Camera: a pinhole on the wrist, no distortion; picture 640 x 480 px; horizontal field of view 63.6 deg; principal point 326.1 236.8 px. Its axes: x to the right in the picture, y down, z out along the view. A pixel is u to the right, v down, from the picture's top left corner.
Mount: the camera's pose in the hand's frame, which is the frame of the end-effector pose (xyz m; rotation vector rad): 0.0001 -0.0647 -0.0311 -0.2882 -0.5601 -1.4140
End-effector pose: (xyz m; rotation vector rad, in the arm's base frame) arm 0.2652 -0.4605 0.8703 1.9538 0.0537 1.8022
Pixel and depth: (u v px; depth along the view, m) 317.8 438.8 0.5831
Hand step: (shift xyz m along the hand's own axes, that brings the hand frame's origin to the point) 0.1090 0.2745 0.4839
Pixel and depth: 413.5 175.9 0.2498
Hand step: -0.0752 0.0222 0.1966
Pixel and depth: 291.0 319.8 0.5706
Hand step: -0.0238 0.2725 0.4392
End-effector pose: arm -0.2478 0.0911 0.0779 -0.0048 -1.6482 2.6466
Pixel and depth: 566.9 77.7 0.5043
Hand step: -0.2374 -0.0308 0.4945
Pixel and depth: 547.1 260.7 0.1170
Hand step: -0.0146 -0.0468 0.0942
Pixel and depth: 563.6 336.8 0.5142
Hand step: 0.0105 0.0116 0.5385
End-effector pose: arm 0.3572 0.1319 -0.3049 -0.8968 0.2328 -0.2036
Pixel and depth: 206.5 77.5 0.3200
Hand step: -0.1634 0.1462 0.1845
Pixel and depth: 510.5 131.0 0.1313
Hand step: -0.0493 -0.0417 0.1000
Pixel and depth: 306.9 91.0 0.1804
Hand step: -0.0855 0.0251 0.1096
